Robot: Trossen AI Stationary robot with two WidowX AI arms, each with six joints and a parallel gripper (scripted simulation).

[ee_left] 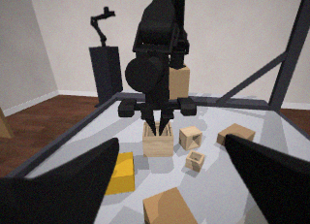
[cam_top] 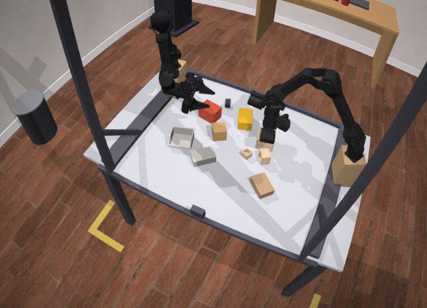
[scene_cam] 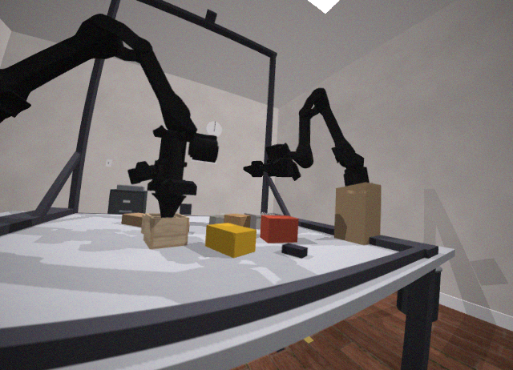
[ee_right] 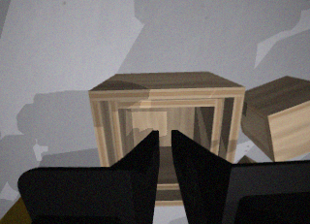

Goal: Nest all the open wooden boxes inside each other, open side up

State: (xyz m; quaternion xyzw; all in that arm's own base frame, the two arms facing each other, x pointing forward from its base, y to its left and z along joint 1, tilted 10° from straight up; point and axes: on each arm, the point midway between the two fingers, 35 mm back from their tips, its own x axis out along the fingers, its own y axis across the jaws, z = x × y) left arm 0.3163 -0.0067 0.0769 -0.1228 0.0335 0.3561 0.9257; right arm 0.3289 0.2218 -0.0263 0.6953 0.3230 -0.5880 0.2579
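My right gripper is now 21 cm past the flat tan block, 10 cm to the left of it and 6 cm above it. Round my right hand: red block (29 cm to the left, 4 cm below, 1 cm behind); tan cube (19 cm to the left, 8 cm behind, 5 cm below); grey block (23 cm behind, 18 cm to the left, 6 cm below).
The tan cube lies 2 cm ahead of my left hand, 7 cm to the right of it and 18 cm below it. Also, from my left hand: red block: 10 cm ahead, 3 cm to the left, 18 cm below; grey block: 12 cm behind, 8 cm to the right, 19 cm below; white tray: 10 cm behind, 4 cm to the left, 18 cm below.
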